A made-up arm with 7 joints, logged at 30 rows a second.
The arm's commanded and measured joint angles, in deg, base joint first. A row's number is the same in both.
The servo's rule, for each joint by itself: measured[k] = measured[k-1] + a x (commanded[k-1-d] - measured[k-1]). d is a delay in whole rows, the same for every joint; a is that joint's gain. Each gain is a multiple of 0.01, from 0.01 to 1. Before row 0 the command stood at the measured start. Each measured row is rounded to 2 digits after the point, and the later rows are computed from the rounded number. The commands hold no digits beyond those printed.
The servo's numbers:
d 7
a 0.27 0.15 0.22 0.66 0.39 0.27 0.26
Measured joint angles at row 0:
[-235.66, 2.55, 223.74, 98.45, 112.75, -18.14, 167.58]
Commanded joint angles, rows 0 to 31:
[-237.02, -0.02, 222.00, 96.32, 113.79, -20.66, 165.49]
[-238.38, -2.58, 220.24, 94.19, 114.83, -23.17, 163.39]
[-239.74, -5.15, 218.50, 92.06, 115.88, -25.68, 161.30]
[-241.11, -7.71, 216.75, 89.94, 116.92, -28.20, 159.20]
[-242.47, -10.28, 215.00, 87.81, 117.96, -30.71, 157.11]
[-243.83, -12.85, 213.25, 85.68, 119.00, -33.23, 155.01]
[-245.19, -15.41, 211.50, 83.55, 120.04, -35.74, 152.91]
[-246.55, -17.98, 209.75, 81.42, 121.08, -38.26, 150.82]
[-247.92, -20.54, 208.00, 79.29, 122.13, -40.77, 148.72]
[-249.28, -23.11, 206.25, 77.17, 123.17, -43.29, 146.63]
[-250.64, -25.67, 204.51, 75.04, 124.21, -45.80, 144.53]
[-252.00, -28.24, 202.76, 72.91, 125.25, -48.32, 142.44]
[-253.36, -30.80, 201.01, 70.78, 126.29, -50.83, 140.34]
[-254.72, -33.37, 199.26, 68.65, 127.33, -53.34, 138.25]
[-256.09, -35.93, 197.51, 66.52, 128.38, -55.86, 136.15]
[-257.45, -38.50, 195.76, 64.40, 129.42, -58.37, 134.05]
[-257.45, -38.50, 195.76, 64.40, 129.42, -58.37, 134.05]
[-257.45, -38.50, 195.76, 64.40, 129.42, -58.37, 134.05]
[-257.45, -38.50, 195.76, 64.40, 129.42, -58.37, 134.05]
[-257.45, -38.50, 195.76, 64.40, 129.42, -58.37, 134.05]
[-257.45, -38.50, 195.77, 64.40, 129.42, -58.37, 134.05]
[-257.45, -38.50, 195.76, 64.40, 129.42, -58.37, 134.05]
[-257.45, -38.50, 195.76, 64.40, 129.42, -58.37, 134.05]
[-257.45, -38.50, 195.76, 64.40, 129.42, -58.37, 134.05]
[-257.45, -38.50, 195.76, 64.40, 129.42, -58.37, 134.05]
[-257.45, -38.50, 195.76, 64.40, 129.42, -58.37, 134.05]
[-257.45, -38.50, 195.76, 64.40, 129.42, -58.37, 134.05]
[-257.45, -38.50, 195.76, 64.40, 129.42, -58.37, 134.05]
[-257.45, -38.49, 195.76, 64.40, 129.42, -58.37, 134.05]
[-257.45, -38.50, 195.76, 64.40, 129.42, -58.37, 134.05]
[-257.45, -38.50, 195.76, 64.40, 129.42, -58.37, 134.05]
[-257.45, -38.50, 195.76, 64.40, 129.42, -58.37, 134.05]
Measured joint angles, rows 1 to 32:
[-235.66, 2.55, 223.74, 98.45, 112.75, -18.14, 167.58]
[-235.66, 2.55, 223.74, 98.45, 112.75, -18.14, 167.58]
[-235.66, 2.55, 223.74, 98.45, 112.75, -18.14, 167.58]
[-235.66, 2.55, 223.74, 98.45, 112.75, -18.14, 167.58]
[-235.66, 2.55, 223.74, 98.45, 112.75, -18.14, 167.58]
[-235.66, 2.55, 223.74, 98.45, 112.75, -18.14, 167.58]
[-235.66, 2.55, 223.74, 98.45, 112.75, -18.14, 167.58]
[-236.03, 2.16, 223.36, 97.04, 113.16, -18.82, 167.04]
[-236.66, 1.45, 222.67, 95.16, 113.81, -19.99, 166.09]
[-237.49, 0.46, 221.75, 93.11, 114.62, -21.53, 164.84]
[-238.47, -0.77, 220.65, 91.02, 115.52, -23.33, 163.37]
[-239.55, -2.20, 219.41, 88.90, 116.47, -25.32, 161.74]
[-240.71, -3.80, 218.05, 86.77, 117.46, -27.46, 159.99]
[-241.92, -5.54, 216.61, 84.64, 118.47, -29.70, 158.15]
[-243.17, -7.41, 215.10, 82.51, 119.49, -32.01, 156.24]
[-244.45, -9.38, 213.54, 80.38, 120.52, -34.38, 154.28]
[-245.75, -11.44, 211.94, 78.26, 121.55, -36.79, 152.29]
[-247.07, -13.57, 210.31, 76.13, 122.59, -39.22, 150.27]
[-248.40, -15.77, 208.65, 74.00, 123.63, -41.68, 148.23]
[-249.74, -18.02, 206.97, 71.87, 124.67, -44.15, 146.18]
[-251.08, -20.32, 205.27, 69.74, 125.71, -46.63, 144.12]
[-252.43, -22.66, 203.56, 67.61, 126.75, -49.12, 142.05]
[-253.79, -25.04, 201.84, 65.49, 127.79, -51.62, 139.97]
[-254.78, -27.06, 200.50, 64.77, 128.43, -53.44, 138.43]
[-255.50, -28.78, 199.46, 64.53, 128.82, -54.77, 137.29]
[-256.03, -30.24, 198.65, 64.44, 129.05, -55.74, 136.45]
[-256.41, -31.48, 198.01, 64.41, 129.19, -56.45, 135.83]
[-256.69, -32.53, 197.52, 64.40, 129.28, -56.97, 135.37]
[-256.90, -33.43, 197.13, 64.40, 129.33, -57.35, 135.03]
[-257.05, -34.19, 196.83, 64.40, 129.37, -57.63, 134.78]
[-257.16, -34.84, 196.59, 64.40, 129.39, -57.83, 134.59]
[-257.24, -35.39, 196.41, 64.40, 129.40, -57.98, 134.45]

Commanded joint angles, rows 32 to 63:
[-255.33, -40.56, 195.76, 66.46, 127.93, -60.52, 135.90]
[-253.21, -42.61, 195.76, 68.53, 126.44, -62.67, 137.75]
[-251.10, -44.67, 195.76, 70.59, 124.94, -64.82, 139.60]
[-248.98, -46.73, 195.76, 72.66, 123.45, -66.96, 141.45]
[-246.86, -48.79, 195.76, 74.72, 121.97, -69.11, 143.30]
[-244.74, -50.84, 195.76, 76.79, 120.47, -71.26, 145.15]
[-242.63, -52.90, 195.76, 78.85, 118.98, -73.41, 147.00]
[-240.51, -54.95, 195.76, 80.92, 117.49, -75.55, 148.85]
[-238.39, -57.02, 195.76, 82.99, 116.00, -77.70, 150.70]
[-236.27, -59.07, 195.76, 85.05, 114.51, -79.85, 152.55]
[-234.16, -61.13, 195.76, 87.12, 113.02, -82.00, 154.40]
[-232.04, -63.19, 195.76, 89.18, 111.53, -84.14, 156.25]
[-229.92, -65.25, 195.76, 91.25, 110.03, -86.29, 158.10]
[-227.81, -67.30, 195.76, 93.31, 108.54, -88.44, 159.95]
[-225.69, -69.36, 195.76, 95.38, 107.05, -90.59, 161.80]
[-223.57, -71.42, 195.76, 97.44, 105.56, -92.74, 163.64]
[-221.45, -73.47, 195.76, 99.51, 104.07, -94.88, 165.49]
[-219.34, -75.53, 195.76, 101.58, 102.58, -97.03, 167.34]
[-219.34, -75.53, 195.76, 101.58, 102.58, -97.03, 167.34]
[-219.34, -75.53, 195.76, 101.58, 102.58, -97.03, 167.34]
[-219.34, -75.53, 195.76, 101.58, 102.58, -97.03, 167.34]
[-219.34, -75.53, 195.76, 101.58, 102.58, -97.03, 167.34]
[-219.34, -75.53, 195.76, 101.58, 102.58, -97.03, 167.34]
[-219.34, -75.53, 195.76, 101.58, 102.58, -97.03, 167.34]
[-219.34, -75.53, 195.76, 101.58, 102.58, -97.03, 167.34]
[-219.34, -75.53, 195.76, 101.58, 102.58, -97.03, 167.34]
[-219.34, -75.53, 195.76, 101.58, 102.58, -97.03, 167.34]
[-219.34, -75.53, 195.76, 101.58, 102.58, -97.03, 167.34]
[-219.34, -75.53, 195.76, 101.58, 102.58, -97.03, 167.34]
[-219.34, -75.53, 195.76, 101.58, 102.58, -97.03, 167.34]
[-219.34, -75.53, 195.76, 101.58, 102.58, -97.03, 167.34]
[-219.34, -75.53, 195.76, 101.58, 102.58, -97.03, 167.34]
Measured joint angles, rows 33 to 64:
[-257.30, -35.86, 196.27, 64.40, 129.41, -58.09, 134.35]
[-257.34, -36.26, 196.16, 64.40, 129.41, -58.17, 134.27]
[-257.37, -36.60, 196.07, 64.40, 129.41, -58.22, 134.21]
[-257.39, -36.88, 196.00, 64.40, 129.41, -58.26, 134.17]
[-257.41, -37.12, 195.95, 64.40, 129.41, -58.29, 134.14]
[-257.42, -37.33, 195.91, 64.40, 129.41, -58.31, 134.12]
[-257.43, -37.51, 195.88, 64.40, 129.41, -58.33, 134.10]
[-256.86, -37.97, 195.85, 65.76, 128.83, -58.92, 134.57]
[-255.87, -38.67, 195.83, 67.59, 127.90, -59.93, 135.40]
[-254.58, -39.57, 195.81, 69.57, 126.75, -61.25, 136.49]
[-253.07, -40.64, 195.80, 71.61, 125.46, -62.79, 137.78]
[-251.39, -41.86, 195.79, 73.66, 124.10, -64.50, 139.22]
[-249.59, -43.21, 195.78, 75.73, 122.68, -66.33, 140.76]
[-247.71, -44.66, 195.78, 77.79, 121.24, -68.24, 142.38]
[-245.77, -46.20, 195.78, 79.86, 119.78, -70.21, 144.06]
[-243.78, -47.82, 195.78, 81.93, 118.31, -72.23, 145.79]
[-241.75, -49.51, 195.78, 83.99, 116.83, -74.29, 147.55]
[-239.70, -51.25, 195.78, 86.06, 115.34, -76.37, 149.33]
[-237.63, -53.04, 195.78, 88.12, 113.85, -78.47, 151.13]
[-235.55, -54.87, 195.78, 90.19, 112.36, -80.58, 152.94]
[-233.46, -56.73, 195.78, 92.25, 110.87, -82.70, 154.76]
[-231.36, -58.62, 195.78, 94.32, 109.38, -84.83, 156.59]
[-229.26, -60.54, 195.78, 96.38, 107.89, -86.97, 158.42]
[-227.15, -62.48, 195.78, 98.45, 106.40, -89.11, 160.26]
[-225.04, -64.44, 195.78, 100.52, 104.91, -91.25, 162.10]
[-223.50, -66.10, 195.78, 101.22, 104.00, -92.81, 163.46]
[-222.38, -67.51, 195.78, 101.46, 103.45, -93.95, 164.47]
[-221.56, -68.71, 195.78, 101.54, 103.11, -94.78, 165.22]
[-220.96, -69.73, 195.78, 101.57, 102.90, -95.39, 165.77]
[-220.52, -70.60, 195.78, 101.58, 102.78, -95.83, 166.18]
[-220.20, -71.34, 195.78, 101.58, 102.70, -96.15, 166.48]
[-219.97, -71.97, 195.78, 101.58, 102.65, -96.39, 166.70]

